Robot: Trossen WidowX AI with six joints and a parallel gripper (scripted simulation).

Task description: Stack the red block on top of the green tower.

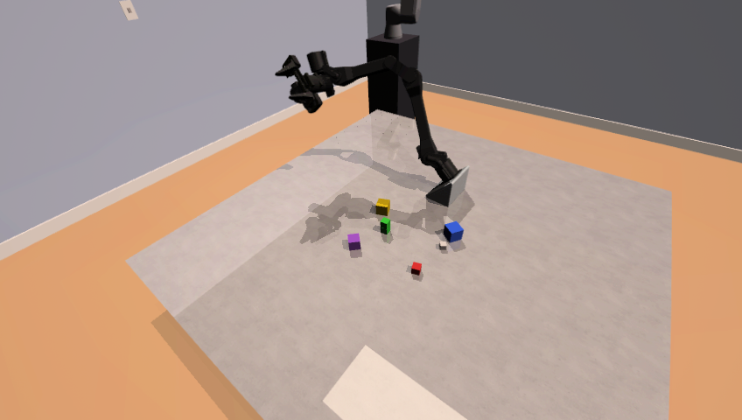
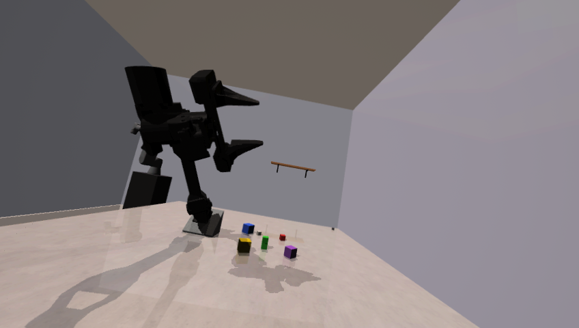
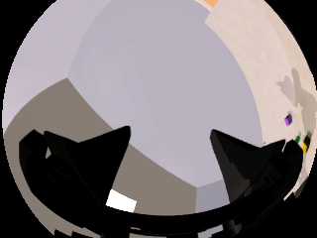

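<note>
My gripper tip is now 57 cm to the right of the red block, 35 cm above it and 12 cm short of it. The rest, counted from my gripper tip: blue cube (60 cm to the left, 34 cm below, 5 cm behind); then yellow cube (36 cm to the left, 35 cm below, 3 cm behind); then purple cube (37 cm to the left, 35 cm below, 15 cm ahead).
</note>
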